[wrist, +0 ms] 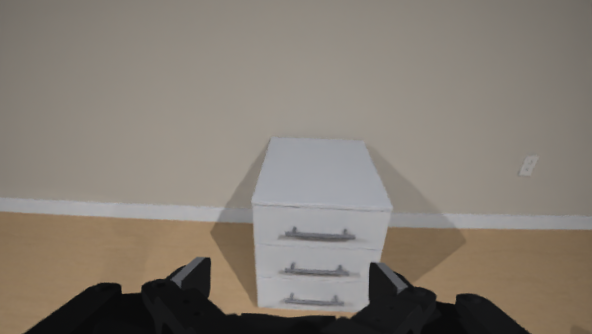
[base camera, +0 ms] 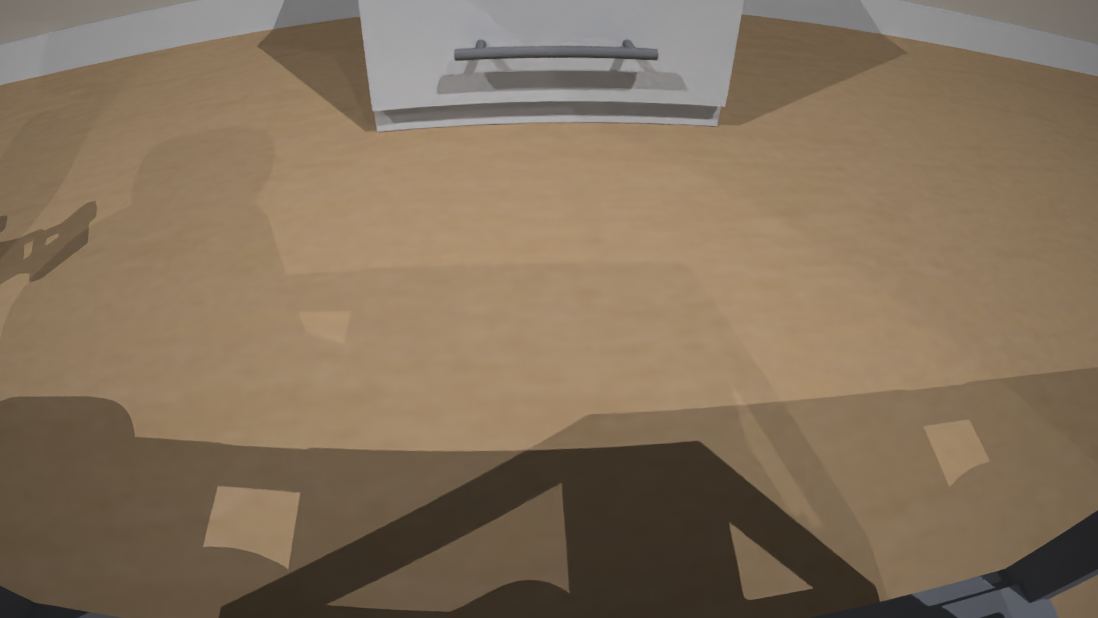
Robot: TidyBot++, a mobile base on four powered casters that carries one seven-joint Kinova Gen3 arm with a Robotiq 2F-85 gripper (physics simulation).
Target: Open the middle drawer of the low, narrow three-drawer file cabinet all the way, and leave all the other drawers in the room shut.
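Places are measured from the arm's base along level axes (x ahead, y left, z up), in millimetres.
Pixels of known places: gripper, between the fingertips: (wrist: pixel 289 278).
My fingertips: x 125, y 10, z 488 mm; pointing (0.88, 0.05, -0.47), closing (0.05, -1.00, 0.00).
Behind a point stands the place of what it marks.
A low white three-drawer file cabinet (base camera: pixel 414 46) {x 726, y 108, z -279 mm} (wrist: pixel 320 172) {x 929, y -42, z 123 mm} stands against the wall. In the wrist view its three drawer fronts look flush and shut. The middle drawer (wrist: pixel 270 260) {x 726, y 113, z -116 mm} has a grey bar handle (wrist: pixel 316 271) {x 695, y -44, z -120 mm}. The top drawer's handle (wrist: pixel 320 235) {x 694, y -46, z 34 mm} is above it and the bottom drawer's handle (base camera: pixel 555 52) {x 692, y -43, z -279 mm} (wrist: pixel 314 301) {x 697, y -47, z -274 mm} below it. In the base camera view the cabinet's upper part is cut off. My gripper (wrist: pixel 289 278) {x 125, y 9, z 488 mm} is open and empty, its fingers apart at the bottom of the wrist view. It is back from the cabinet, and does not touch it.
A beige wall (wrist: pixel 150 100) {x 1255, y 737, z 272 mm} with a white baseboard (base camera: pixel 960 34) {x 1336, y -1112, z -360 mm} (wrist: pixel 100 207) {x 1222, y 1143, z -332 mm} runs behind the cabinet. A wall outlet (wrist: pixel 528 165) {x 1345, y -1126, z 8 mm} is to the right. Shadows of the robot lie on the wood floor (base camera: pixel 537 199) {x 588, y -22, z -397 mm}. Parts of the base show at the lower corners of the base camera view.
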